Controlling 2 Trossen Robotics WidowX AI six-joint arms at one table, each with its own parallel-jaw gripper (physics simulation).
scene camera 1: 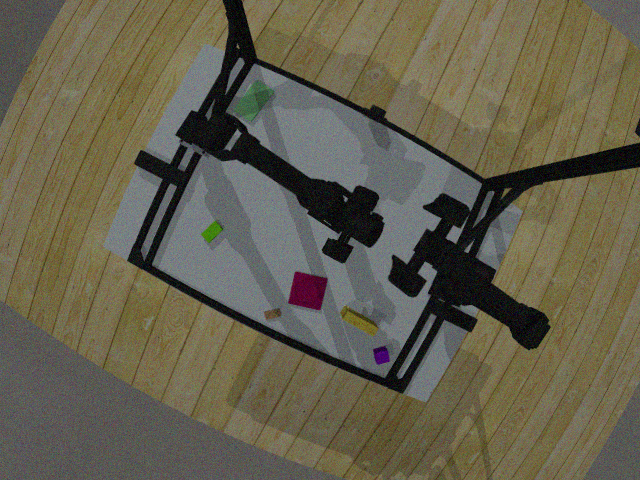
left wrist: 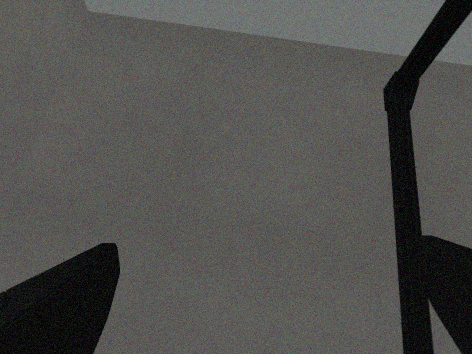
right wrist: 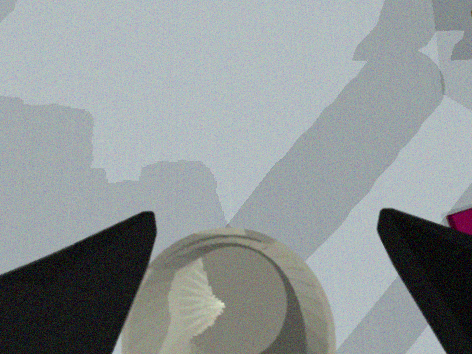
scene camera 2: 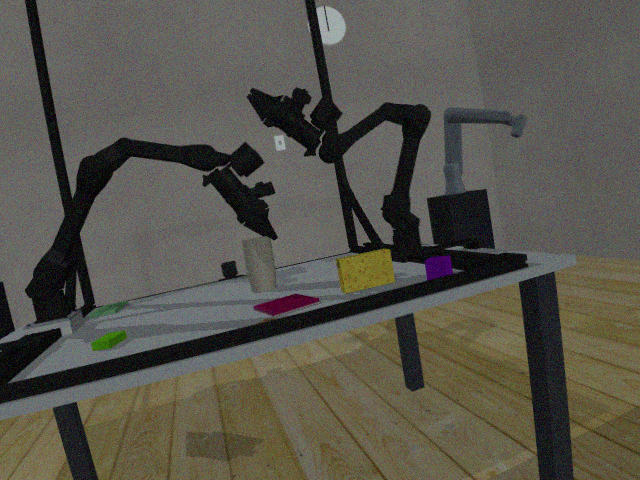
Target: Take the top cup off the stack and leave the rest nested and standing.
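Where they show: left gripper, fingertip midpoint: (scene camera 1: 409, 232) (left wrist: 266, 253) (scene camera 2: 249, 92); right gripper, fingertip midpoint: (right wrist: 266, 220) (scene camera 2: 273, 238); left arm's base at its link origin: (scene camera 2: 408, 249); right arm's base at its link origin: (scene camera 2: 53, 318).
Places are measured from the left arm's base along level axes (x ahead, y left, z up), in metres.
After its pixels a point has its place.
The stack of beige cups (scene camera 2: 259, 264) (right wrist: 227, 295) stands upright near the middle of the grey table (scene camera 1: 309, 152) {x 0.570, y -0.192, z -0.021 m} (scene camera 2: 199, 310) {x 0.564, y 0.022, z -0.021 m}. In scene camera 1 the right arm hides it. My right gripper (scene camera 1: 351, 223) {x 0.355, y -0.032, z 0.100 m} (scene camera 2: 269, 232) {x 0.355, y -0.032, z 0.100 m} (right wrist: 266, 220) {x 0.355, y -0.032, z 0.100 m} is open and empty. It hangs just above the stack's rim, tilted down, with one finger to each side of the cup's mouth. My left gripper (scene camera 1: 427, 243) (scene camera 2: 258, 97) {x 0.344, y -0.045, z 0.467 m} is open and empty.
On the table lie a magenta pad (scene camera 1: 308, 290) {x 0.404, y 0.186, z -0.013 m} (scene camera 2: 286, 304) {x 0.408, y 0.209, z -0.013 m}, a yellow sponge (scene camera 1: 359, 320) {x 0.239, y 0.198, z 0.048 m} (scene camera 2: 366, 270) {x 0.235, y 0.220, z 0.016 m}, a purple cube (scene camera 1: 381, 355) {x 0.116, y 0.282, z 0.018 m} (scene camera 2: 438, 267) {x 0.121, y 0.304, z 0.004 m}, a lime block (scene camera 1: 211, 231) {x 0.741, y 0.143, z -0.007 m} (scene camera 2: 109, 340) {x 0.735, y 0.172, z -0.008 m}, a green pad (scene camera 1: 253, 100) {x 0.796, y -0.273, z -0.011 m} (scene camera 2: 108, 310) {x 0.790, y -0.220, z -0.011 m} and a small brown block (scene camera 1: 272, 313) {x 0.475, y 0.296, z -0.013 m}. A black pole (scene camera 2: 328, 119) rises at the back.
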